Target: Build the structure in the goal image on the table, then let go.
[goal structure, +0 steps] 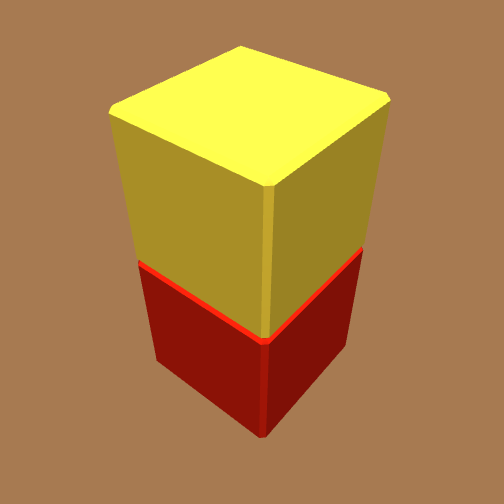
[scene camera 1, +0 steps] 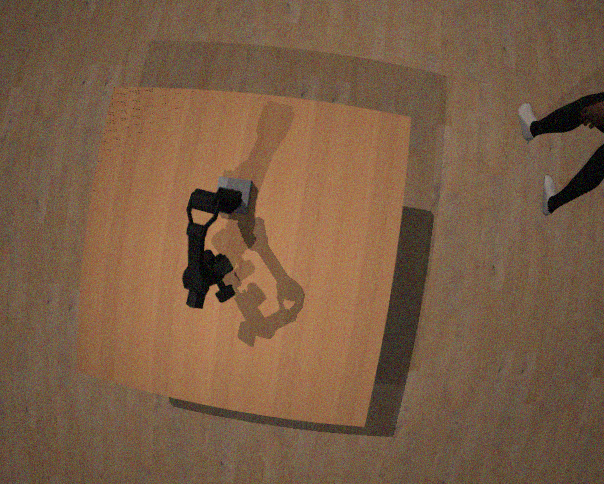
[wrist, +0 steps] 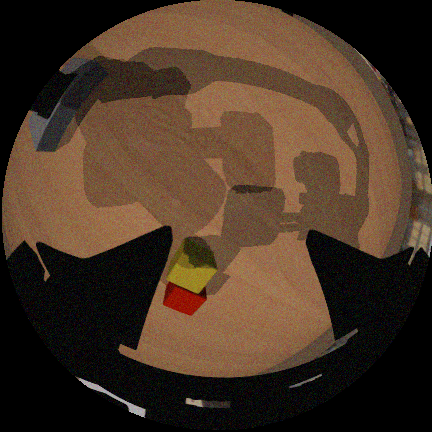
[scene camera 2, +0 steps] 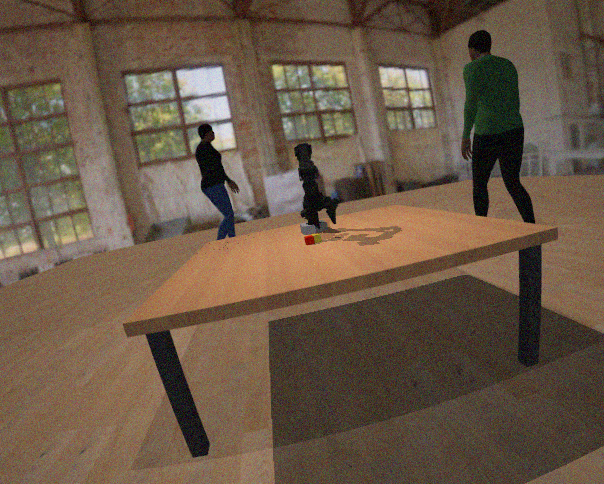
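A red cube and a yellow cube lie side by side on the table, touching or nearly so. Part of the yellow cube is in shadow. The cubes do not show in scene camera 1, where the arm covers that area. My black gripper is open and empty, fingers wide apart, above the table. In the wrist view both cubes show between the fingers, nearer the left finger and below the line of the fingertips. In scene camera 2 the fingers are small and dark.
The wooden table bears the arm's grey base block. The arm's shadows fall across the table top. A person in green and a person in black stand on the floor beyond the table.
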